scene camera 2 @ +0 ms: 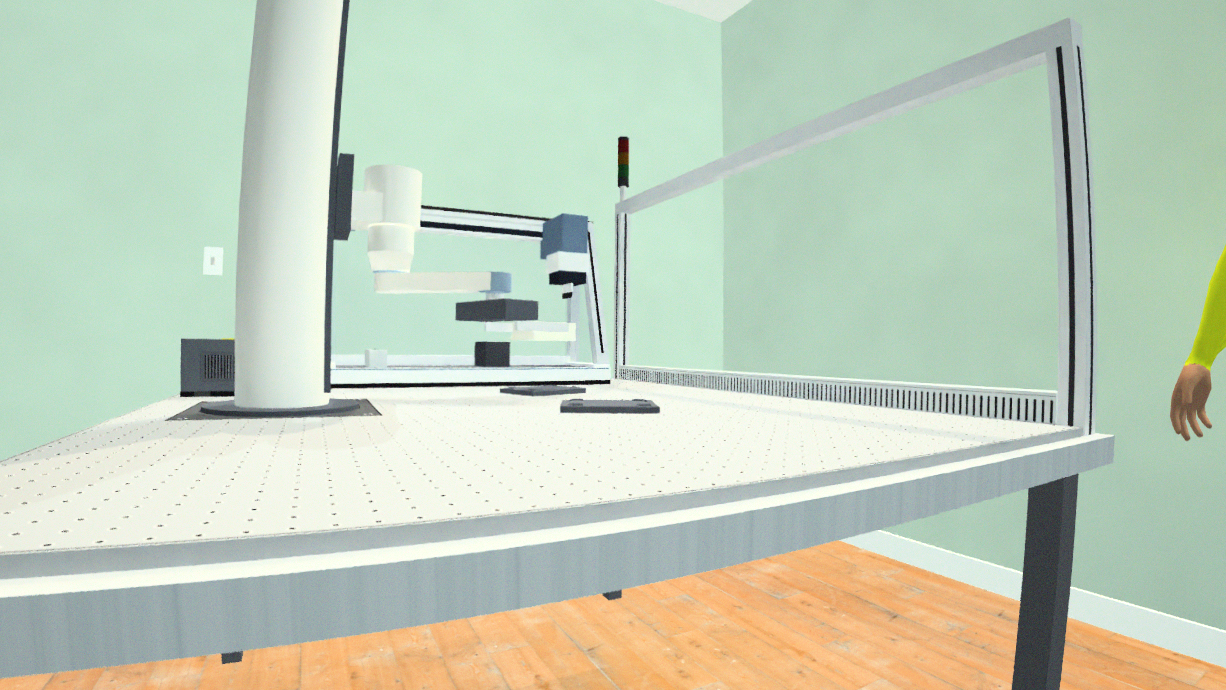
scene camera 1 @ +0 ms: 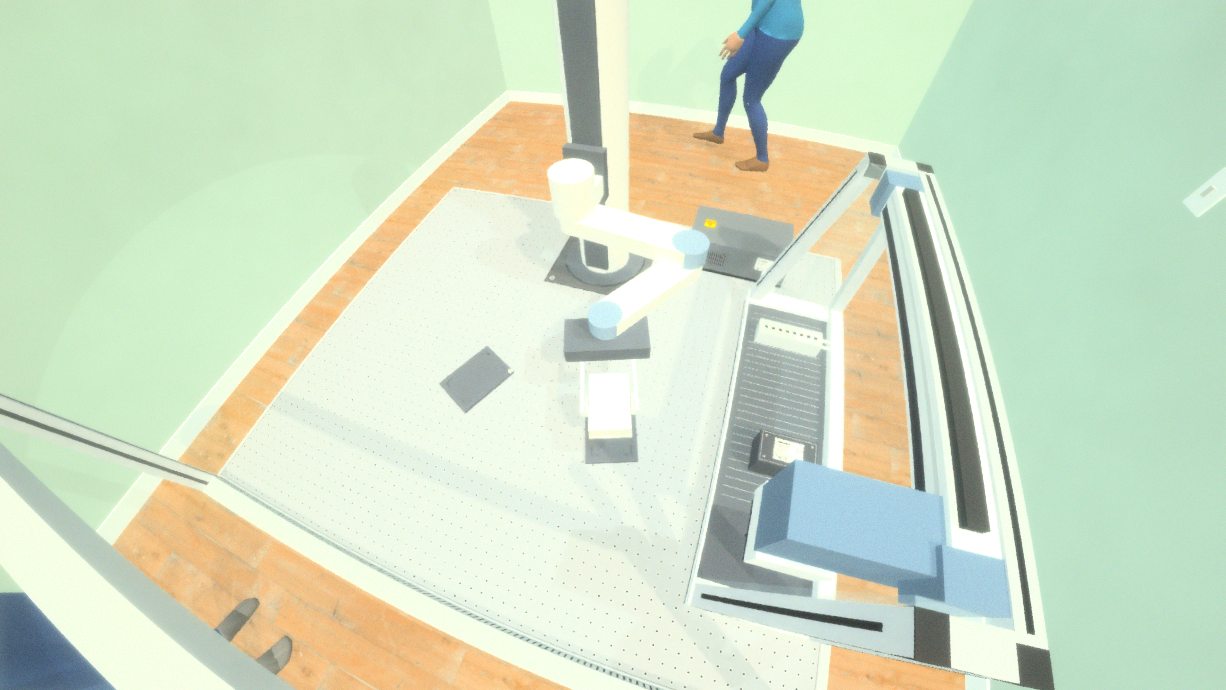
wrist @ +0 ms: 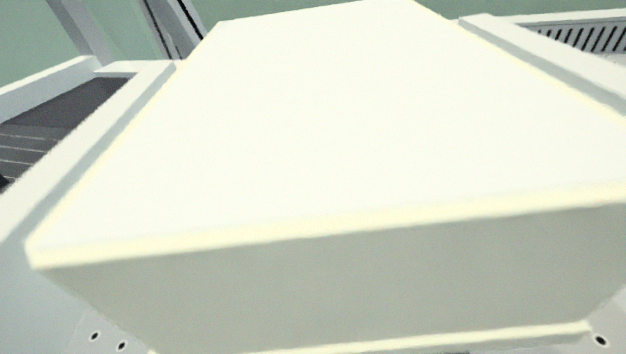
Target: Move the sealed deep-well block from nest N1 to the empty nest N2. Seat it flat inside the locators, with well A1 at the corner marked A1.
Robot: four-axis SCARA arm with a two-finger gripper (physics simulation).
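Frame: origin at the arm's base, x back, y right, z up, level; centimetres.
Where they show: gripper, fingertip midpoint: [scene camera 2: 551,328] [scene camera 1: 609,413] [wrist: 316,68]; arm's base, link origin: [scene camera 2: 282,415] [scene camera 1: 605,260].
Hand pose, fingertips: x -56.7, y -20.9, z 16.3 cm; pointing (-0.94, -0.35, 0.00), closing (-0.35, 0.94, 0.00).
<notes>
Each offset is from my fingertips to the top centre of the thing. "spot": to the spot under its first point. Level surfaces: height alone.
The sealed deep-well block @[dy +0.8, dx +2.2, dz +1.3 cm] [scene camera 1: 609,420] [scene camera 2: 543,336] [wrist: 325,130] is white and level, held between the two long pale fingers of my gripper [scene camera 1: 609,398] [scene camera 2: 530,327] [wrist: 316,68]. The gripper is shut on its long sides. The block hangs well above the table. In scene camera 1 it overlaps the dark plate of nest N2 @[dy +1.1, dx +2.2, dz -13.6 cm] [scene camera 1: 611,452] [scene camera 2: 542,390], whose front part shows. Nest N1 @[dy +38.8, dx +4.7, dz -13.6 cm] [scene camera 1: 476,378] [scene camera 2: 609,406] is a dark plate, turned at an angle, with no block on it. The A1 marks cannot be made out, and the block hides part of N2 in scene camera 1.
A grey deck @[dz -10.1 cm] [scene camera 1: 776,385] to the right carries a pale rack @[spot: dy -35.2, dx +35.1, dz -5.7 cm] [scene camera 1: 789,335] and a dark box @[spot: dy -35.9, dx +3.7, dz -3.0 cm] [scene camera 1: 785,450], with a blue gantry head @[spot: dy -32.2, dx -17.9, dz +33.8 cm] [scene camera 1: 857,522] above its front. The arm's column [scene camera 1: 613,128] [scene camera 2: 287,205] and a grey controller box @[spot: dy -19.7, dx +63.4, dz -3.6 cm] [scene camera 1: 743,242] stand at the back. A person [scene camera 1: 759,77] stands behind.
</notes>
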